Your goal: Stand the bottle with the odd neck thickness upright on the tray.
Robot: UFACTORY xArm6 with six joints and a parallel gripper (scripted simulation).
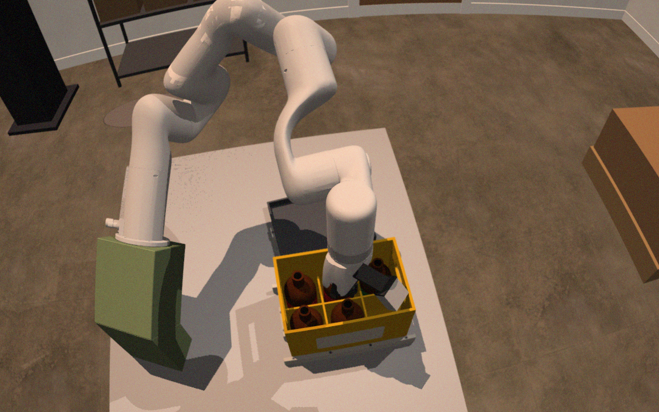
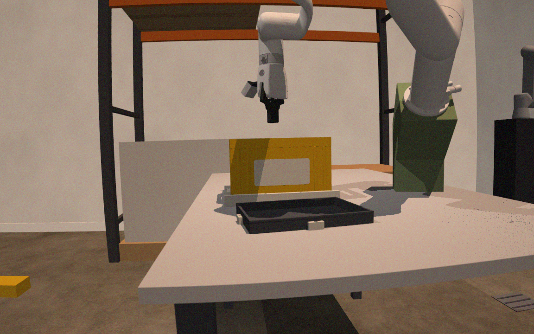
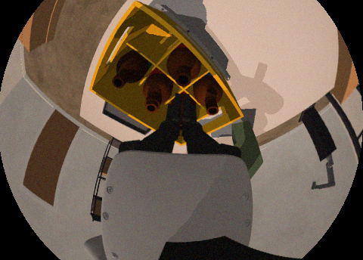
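My hand is 2 cm past the glass bottle, 9 cm to the right of it and 16 cm above it. Round my hand: yellow crate (1 cm behind, 4 cm to the left, 16 cm below); then dark tray (6 cm behind, 32 cm to the left, 23 cm below).
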